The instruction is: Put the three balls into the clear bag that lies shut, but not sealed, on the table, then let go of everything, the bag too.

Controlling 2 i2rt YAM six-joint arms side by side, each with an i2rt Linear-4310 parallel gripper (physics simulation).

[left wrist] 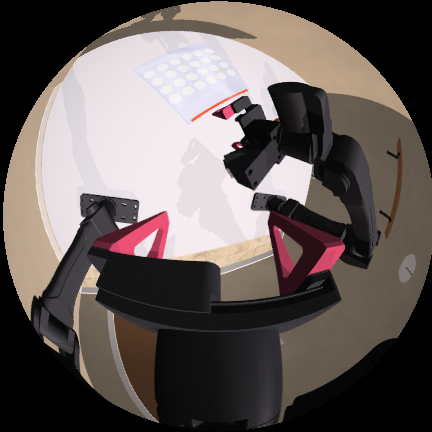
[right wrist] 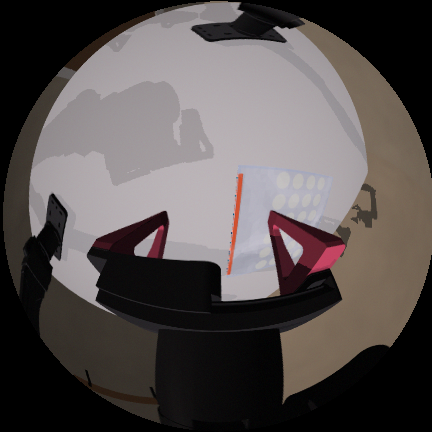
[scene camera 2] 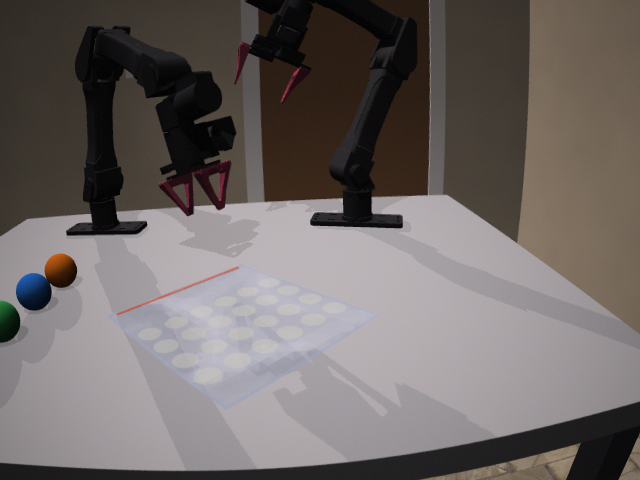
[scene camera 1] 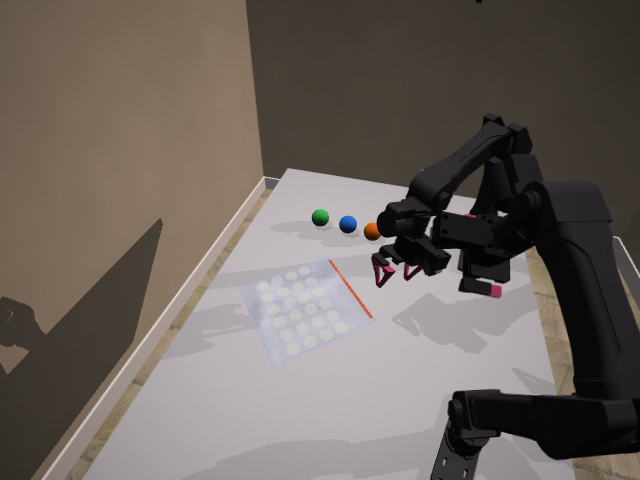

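Note:
A green ball, a blue ball and an orange ball stand in a row on the table, apart from the bag. The clear bag lies flat with pale dots and a red strip along one edge. My right gripper is open and empty, above the table beyond the red-strip edge in scene camera 2. My left gripper is open and empty, high above the table. In the right wrist view the balls do not show.
The left arm's base and the right arm's base stand on the table's far side in scene camera 2. A wall rises beyond the table's left side in scene camera 1. The arms partly overlap there.

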